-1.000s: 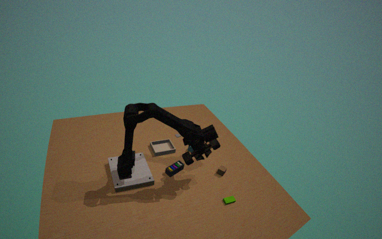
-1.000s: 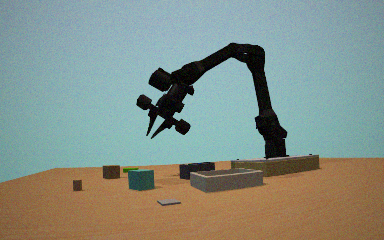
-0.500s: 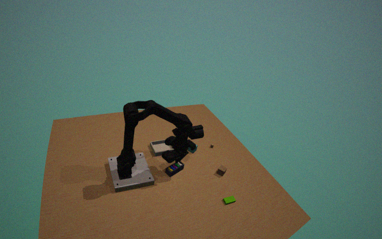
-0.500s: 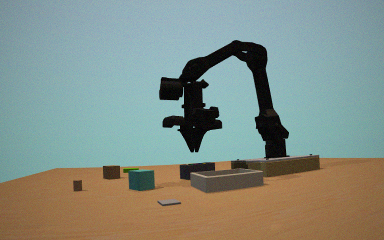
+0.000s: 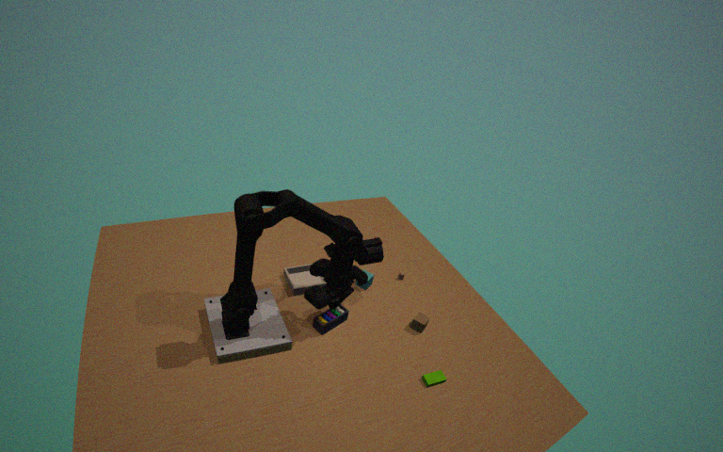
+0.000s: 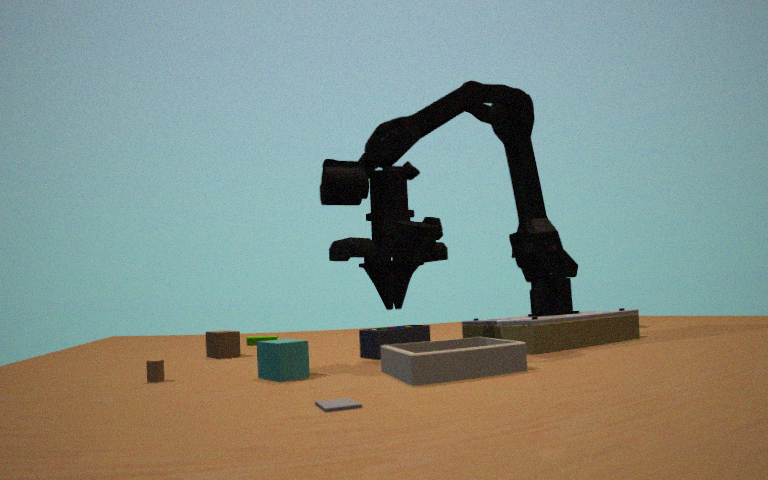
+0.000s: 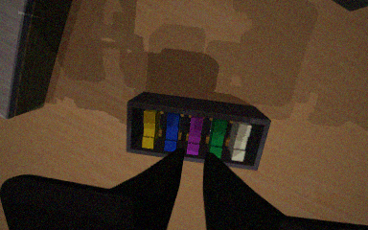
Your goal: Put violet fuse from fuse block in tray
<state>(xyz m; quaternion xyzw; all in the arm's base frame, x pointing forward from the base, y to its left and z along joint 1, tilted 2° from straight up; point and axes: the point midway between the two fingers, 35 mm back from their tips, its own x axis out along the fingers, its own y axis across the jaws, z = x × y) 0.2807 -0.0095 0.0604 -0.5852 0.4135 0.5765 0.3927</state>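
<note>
Right now the violet fuse is 40 mm below my gripper tip. The rest, counted from my gripper tip: brown cube: 250 mm ahead, 100 mm to the right, 50 mm below; then teal cube: 180 mm ahead, 130 mm to the left, 50 mm below; then tray: 190 mm to the left, 60 mm below.
</note>
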